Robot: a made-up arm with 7 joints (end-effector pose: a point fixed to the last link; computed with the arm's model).
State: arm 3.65 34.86 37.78 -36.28 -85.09 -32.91 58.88
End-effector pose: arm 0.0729 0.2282 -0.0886 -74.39 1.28 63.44
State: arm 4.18 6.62 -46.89 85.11 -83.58 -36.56 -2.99
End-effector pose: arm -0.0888 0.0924 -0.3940 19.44 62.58 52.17
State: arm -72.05 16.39 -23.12 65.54 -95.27 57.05 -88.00
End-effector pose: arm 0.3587 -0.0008 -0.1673 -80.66 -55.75 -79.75
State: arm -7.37 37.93 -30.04 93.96 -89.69 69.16 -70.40
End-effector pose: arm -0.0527 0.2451 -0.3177 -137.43 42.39 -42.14
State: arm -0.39 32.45 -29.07 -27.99 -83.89 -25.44 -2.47
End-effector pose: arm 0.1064 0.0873 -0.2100 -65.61 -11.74 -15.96
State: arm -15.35 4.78 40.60 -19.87 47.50 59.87 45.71
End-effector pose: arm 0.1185 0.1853 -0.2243 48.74 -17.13 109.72
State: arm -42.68 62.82 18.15 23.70 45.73 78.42 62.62
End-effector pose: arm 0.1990 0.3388 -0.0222 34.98 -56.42 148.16
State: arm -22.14 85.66 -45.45 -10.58 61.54 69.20 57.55
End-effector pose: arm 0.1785 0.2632 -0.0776 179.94 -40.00 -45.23
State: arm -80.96 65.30 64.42 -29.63 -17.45 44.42 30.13
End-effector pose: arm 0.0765 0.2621 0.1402 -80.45 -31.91 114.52
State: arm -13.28 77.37 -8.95 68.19 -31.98 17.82 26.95
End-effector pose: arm 0.0833 0.4256 -0.1033 70.56 -1.88 91.10
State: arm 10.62 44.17 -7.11 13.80 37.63 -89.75 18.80
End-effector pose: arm 0.0295 0.1850 -0.2376 48.87 -16.56 -66.25
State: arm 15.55 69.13 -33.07 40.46 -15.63 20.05 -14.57
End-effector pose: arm -0.0282 0.3648 -0.2099 147.98 54.85 110.69
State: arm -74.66 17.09 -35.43 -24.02 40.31 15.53 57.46
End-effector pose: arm 0.2523 -0.0696 0.0095 -111.78 -75.15 136.09
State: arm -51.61 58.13 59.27 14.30 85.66 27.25 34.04
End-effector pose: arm 0.1495 0.3492 0.0430 15.95 -57.63 146.92
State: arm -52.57 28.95 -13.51 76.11 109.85 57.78 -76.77
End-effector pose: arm 0.2997 0.1964 -0.2079 154.40 18.09 112.09
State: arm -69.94 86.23 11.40 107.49 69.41 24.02 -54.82
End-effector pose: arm 0.1077 0.4222 0.0034 112.37 61.52 120.08
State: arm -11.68 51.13 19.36 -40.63 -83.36 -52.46 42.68
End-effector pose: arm 0.1208 0.2059 -0.0360 -88.26 -32.33 50.12
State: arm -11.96 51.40 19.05 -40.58 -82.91 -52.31 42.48
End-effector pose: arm 0.1217 0.2052 -0.0351 -87.82 -33.08 49.85
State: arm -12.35 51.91 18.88 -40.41 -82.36 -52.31 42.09
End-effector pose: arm 0.1226 0.2050 -0.0332 -87.51 -34.36 49.87
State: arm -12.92 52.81 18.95 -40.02 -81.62 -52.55 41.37
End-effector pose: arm 0.1236 0.2056 -0.0295 -87.44 -36.54 50.42
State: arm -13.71 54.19 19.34 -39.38 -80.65 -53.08 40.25
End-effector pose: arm 0.1247 0.2070 -0.0235 -87.76 -39.84 51.71
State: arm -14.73 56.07 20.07 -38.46 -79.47 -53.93 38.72
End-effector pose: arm 0.1255 0.2092 -0.0150 -88.73 -44.26 53.96
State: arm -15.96 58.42 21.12 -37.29 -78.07 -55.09 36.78
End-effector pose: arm 0.1259 0.2119 -0.0042 -90.74 -49.75 57.52
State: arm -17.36 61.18 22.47 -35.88 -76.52 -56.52 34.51
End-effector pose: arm 0.1255 0.2149 0.0089 -94.51 -55.99 63.03
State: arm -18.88 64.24 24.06 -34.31 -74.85 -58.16 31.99
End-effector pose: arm 0.1241 0.2176 0.0236 -101.39 -62.54 71.78
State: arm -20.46 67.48 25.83 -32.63 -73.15 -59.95 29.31
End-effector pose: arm 0.1214 0.2199 0.0394 -113.93 -68.54 86.26
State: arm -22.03 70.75 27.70 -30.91 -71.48 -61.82 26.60
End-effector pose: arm 0.1175 0.2215 0.0554 -135.11 -72.49 109.37
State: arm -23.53 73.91 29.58 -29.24 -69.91 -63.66 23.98
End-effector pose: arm 0.1126 0.2223 0.0707 -161.46 -72.80 137.59
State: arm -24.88 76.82 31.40 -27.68 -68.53 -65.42 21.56
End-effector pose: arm 0.1071 0.2225 0.0847 177.97 -69.76 159.92
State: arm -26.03 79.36 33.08 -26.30 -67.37 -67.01 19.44
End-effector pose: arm 0.1014 0.2222 0.0968 165.96 -65.34 173.51
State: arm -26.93 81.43 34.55 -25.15 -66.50 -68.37 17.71
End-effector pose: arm 0.0961 0.2217 0.1064 159.55 -61.01 -178.77
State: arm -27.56 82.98 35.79 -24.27 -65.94 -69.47 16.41
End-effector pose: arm 0.0916 0.2213 0.1136 156.25 -57.42 -174.48
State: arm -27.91 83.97 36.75 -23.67 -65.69 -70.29 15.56
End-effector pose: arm 0.0882 0.2213 0.1182 154.78 -54.91 -172.39
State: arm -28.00 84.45 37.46 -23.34 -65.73 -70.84 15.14
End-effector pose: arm 0.0860 0.2216 0.1205 154.47 -53.48 -171.83
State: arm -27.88 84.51 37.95 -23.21 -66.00 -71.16 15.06
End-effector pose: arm 0.0849 0.2222 0.1211 154.93 -52.96 -172.33
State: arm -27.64 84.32 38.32 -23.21 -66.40 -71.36 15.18
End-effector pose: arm 0.0844 0.2231 0.1205 155.83 -52.95 -173.45
